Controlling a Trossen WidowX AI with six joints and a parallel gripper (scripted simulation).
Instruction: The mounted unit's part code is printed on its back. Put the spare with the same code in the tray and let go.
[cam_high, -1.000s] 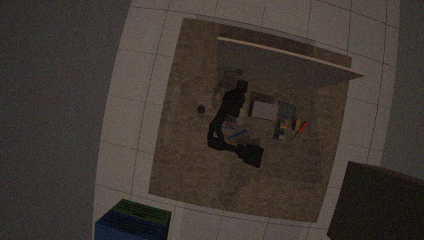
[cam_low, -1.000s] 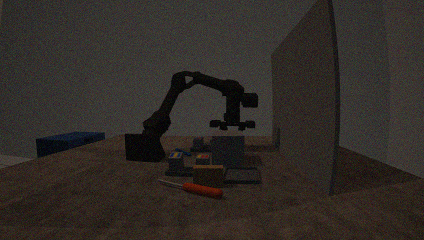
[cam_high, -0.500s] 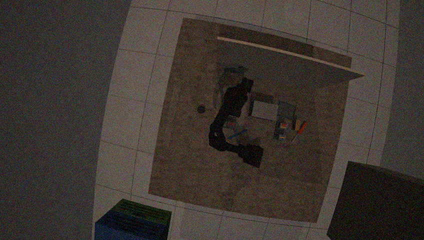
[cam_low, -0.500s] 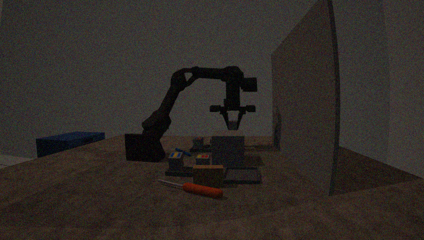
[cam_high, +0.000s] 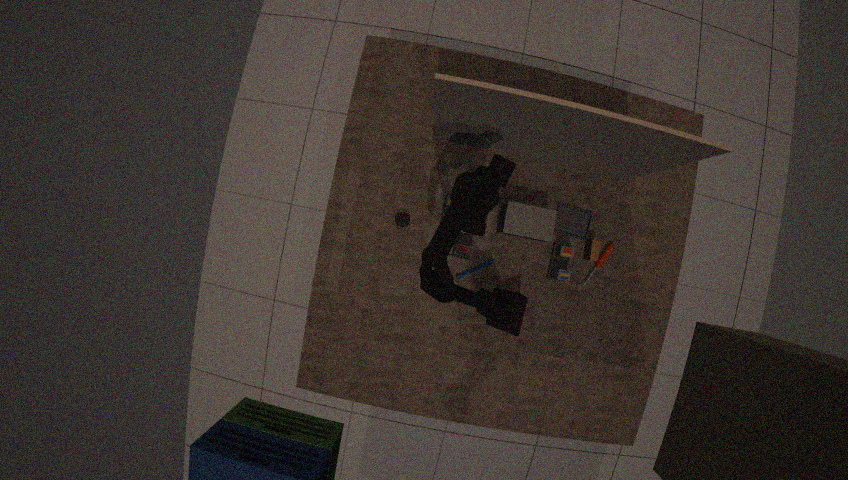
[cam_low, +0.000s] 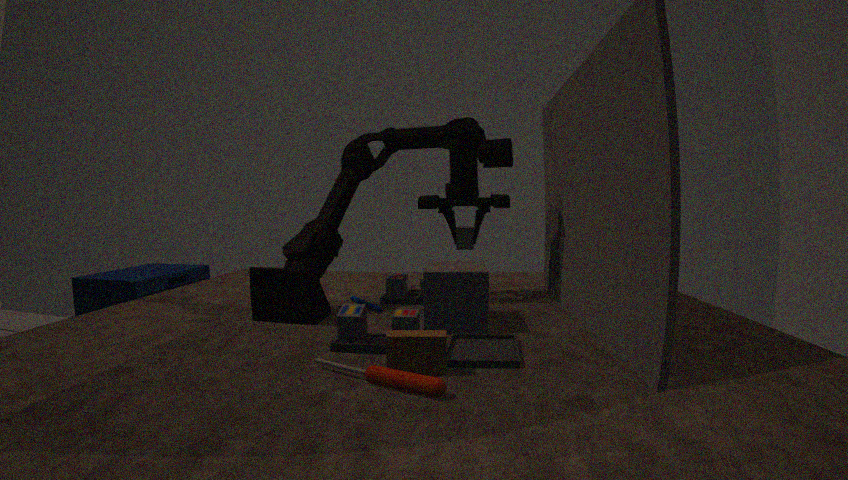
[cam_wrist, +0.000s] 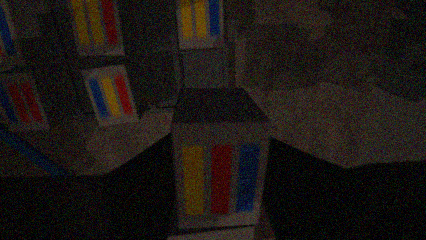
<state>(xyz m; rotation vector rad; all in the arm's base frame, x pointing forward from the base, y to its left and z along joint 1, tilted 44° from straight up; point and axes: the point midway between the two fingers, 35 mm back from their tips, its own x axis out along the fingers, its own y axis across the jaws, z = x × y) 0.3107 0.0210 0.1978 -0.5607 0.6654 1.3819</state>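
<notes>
Now: gripper tip 35 cm to the left of the dark flat tray, 12 cm above it and 1 cm short of it. From my gripper tip the other things lie so: rack (12 cm below, 7 cm behind, 4 cm to the left); mounted unit (17 cm to the right, 7 cm below, 2 cm behind); blue pen (20 cm behind, 12 cm below, 5 cm to the right).
</notes>
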